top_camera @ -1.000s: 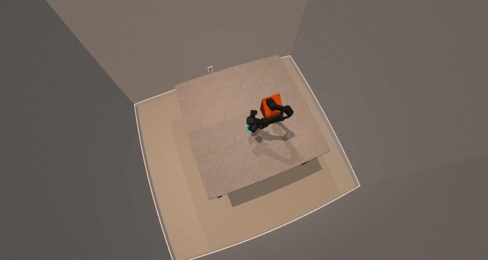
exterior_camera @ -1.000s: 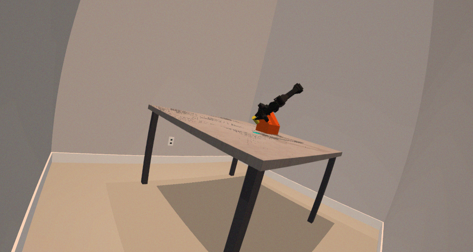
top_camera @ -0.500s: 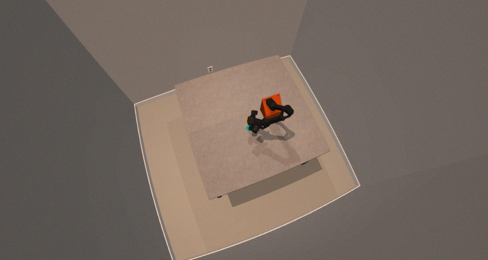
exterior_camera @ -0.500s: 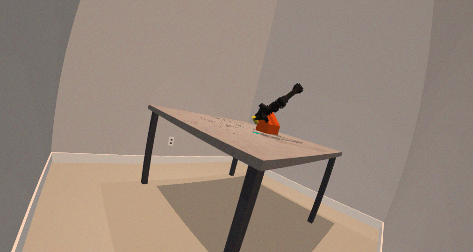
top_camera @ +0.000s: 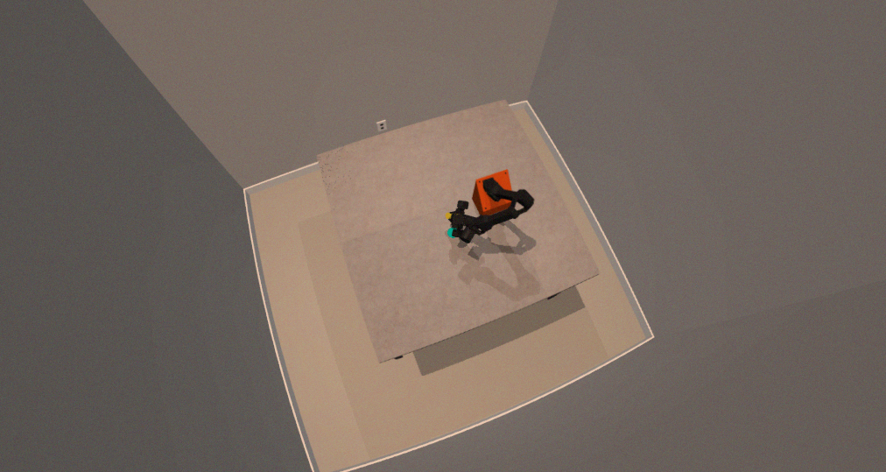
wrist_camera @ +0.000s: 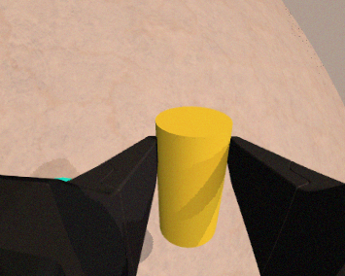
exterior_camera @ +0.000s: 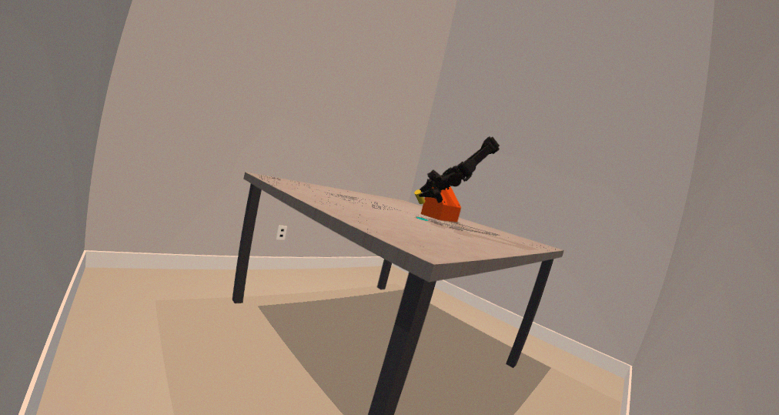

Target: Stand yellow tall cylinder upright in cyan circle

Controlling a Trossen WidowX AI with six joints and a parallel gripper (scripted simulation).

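My gripper tip is now 110 mm above the cyan circle and 60 mm to the right of it. From my gripper tip the other things lie so: yellow tall cylinder: 20 mm behind, 10 mm below.
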